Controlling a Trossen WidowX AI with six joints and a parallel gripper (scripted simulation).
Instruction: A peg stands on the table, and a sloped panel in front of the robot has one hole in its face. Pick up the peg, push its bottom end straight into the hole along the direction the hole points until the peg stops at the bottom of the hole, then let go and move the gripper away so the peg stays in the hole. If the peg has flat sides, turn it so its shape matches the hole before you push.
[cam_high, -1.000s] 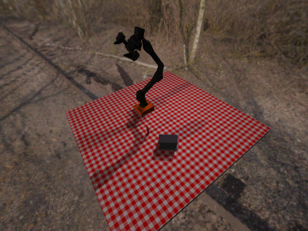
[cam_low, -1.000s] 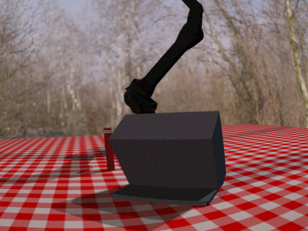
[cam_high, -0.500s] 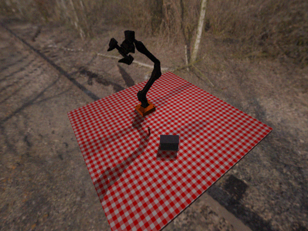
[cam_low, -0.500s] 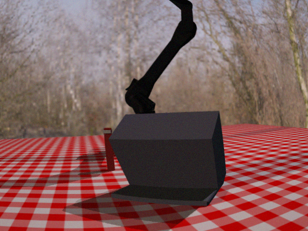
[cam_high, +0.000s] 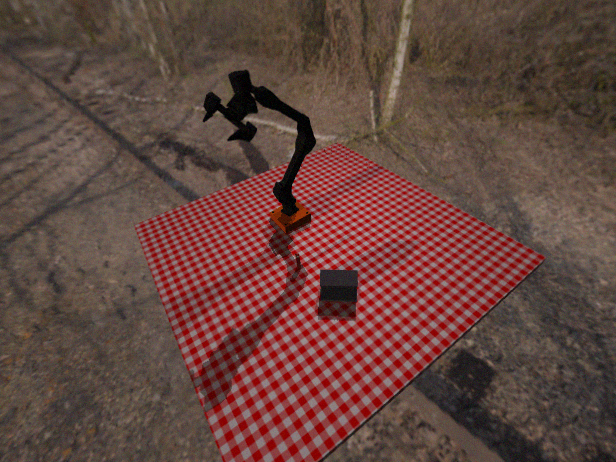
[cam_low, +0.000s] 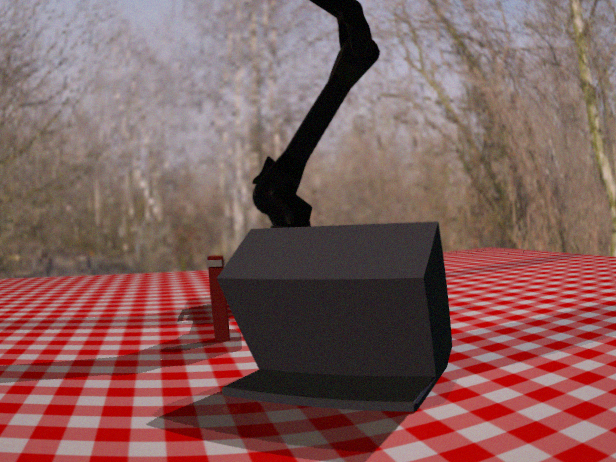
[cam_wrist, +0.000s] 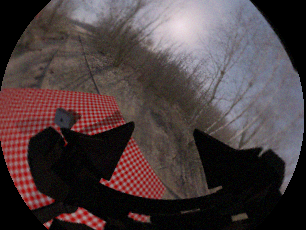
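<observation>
Now: the peg 230 mm ahead of my gripper tip, 70 mm to the left of it and 480 mm below it. Also, from my gripper tip: panel: 410 mm ahead, 110 mm to the left, 500 mm below.
</observation>
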